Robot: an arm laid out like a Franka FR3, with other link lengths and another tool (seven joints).
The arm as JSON. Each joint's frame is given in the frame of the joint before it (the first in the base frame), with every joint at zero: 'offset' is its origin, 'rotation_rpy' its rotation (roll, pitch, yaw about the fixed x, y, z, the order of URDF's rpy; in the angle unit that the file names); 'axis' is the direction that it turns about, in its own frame. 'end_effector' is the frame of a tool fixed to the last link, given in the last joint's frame.
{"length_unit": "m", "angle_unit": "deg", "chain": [
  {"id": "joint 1", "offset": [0.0, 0.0, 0.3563], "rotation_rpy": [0.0, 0.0, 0.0], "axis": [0.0, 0.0, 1.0]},
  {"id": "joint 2", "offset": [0.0, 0.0, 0.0], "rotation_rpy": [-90.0, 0.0, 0.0], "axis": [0.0, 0.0, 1.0]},
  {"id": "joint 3", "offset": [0.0, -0.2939, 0.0], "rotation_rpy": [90.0, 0.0, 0.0], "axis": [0.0, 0.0, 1.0]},
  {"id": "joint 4", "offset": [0.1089, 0.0, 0.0], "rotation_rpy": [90.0, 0.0, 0.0], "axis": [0.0, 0.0, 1.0]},
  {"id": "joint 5", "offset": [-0.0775, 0.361, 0.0], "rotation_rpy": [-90.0, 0.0, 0.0], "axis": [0.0, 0.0, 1.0]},
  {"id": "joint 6", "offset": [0.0, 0.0, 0.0], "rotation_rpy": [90.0, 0.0, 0.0], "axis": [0.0, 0.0, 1.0]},
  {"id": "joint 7", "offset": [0.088, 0.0, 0.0], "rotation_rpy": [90.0, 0.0, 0.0], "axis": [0.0, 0.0, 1.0]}
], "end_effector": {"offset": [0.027, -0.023, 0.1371], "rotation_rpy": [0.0, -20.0, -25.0]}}
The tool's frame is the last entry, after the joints.
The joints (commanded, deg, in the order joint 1, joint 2, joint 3, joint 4, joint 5, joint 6, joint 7), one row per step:
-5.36, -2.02, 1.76, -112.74, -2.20, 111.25, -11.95
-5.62, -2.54, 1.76, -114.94, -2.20, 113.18, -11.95
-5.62, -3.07, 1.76, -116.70, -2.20, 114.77, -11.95
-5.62, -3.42, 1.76, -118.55, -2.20, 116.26, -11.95
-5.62, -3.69, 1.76, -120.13, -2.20, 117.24, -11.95
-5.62, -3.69, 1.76, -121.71, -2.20, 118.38, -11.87
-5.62, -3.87, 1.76, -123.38, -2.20, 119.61, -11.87
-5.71, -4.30, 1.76, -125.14, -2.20, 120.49, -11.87
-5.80, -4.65, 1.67, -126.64, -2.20, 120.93, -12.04
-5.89, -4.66, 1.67, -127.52, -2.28, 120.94, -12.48
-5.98, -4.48, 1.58, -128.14, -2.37, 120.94, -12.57
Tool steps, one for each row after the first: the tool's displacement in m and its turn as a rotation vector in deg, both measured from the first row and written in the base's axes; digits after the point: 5 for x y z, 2 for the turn. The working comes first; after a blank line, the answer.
Tool pose at each row, in the base's axes (x y z in m, rotation vector in deg; the steps are taken from these numbers as rounded here):
0.57453, -0.01130, 0.46156, 162.25, 49.27, -28.97
0.57058, -0.01344, 0.45224, 162.35, 48.96, -28.64
0.56716, -0.01303, 0.44603, 162.31, 48.96, -28.11
0.56325, -0.01261, 0.43713, 162.29, 49.04, -28.11
0.55905, -0.01224, 0.42871, 162.30, 49.16, -28.58
0.55538, -0.01192, 0.41804, 162.36, 49.21, -29.21
0.55106, -0.01151, 0.40863, 162.37, 49.33, -29.57
0.54505, -0.01188, 0.40028, 162.43, 49.33, -30.23
0.53892, -0.01306, 0.39248, 162.46, 49.49, -31.26
0.53456, -0.01353, 0.38563, 162.21, 50.18, -32.49
0.53155, -0.01506, 0.37909, 162.20, 50.26, -33.68

-0.00395, -0.00214, -0.00932, -0.01, -0.25, -0.19
-0.00737, -0.00173, -0.01553, -0.03, -0.61, -0.14
-0.01128, -0.00131, -0.02443, -0.01, -0.60, -0.08
-0.01548, -0.00094, -0.03285, 0.02, -0.27, -0.05
-0.01915, -0.00062, -0.04352, 0.07, 0.17, -0.09
-0.02347, -0.00021, -0.05293, 0.11, 0.43, -0.05
-0.02948, -0.00058, -0.06128, 0.14, 0.88, -0.12
-0.03561, -0.00176, -0.06908, 0.20, 1.59, -0.11
-0.03997, -0.00223, -0.07593, 0.20, 2.47, 0.28
-0.04298, -0.00376, -0.08247, 0.20, 3.28, 0.23

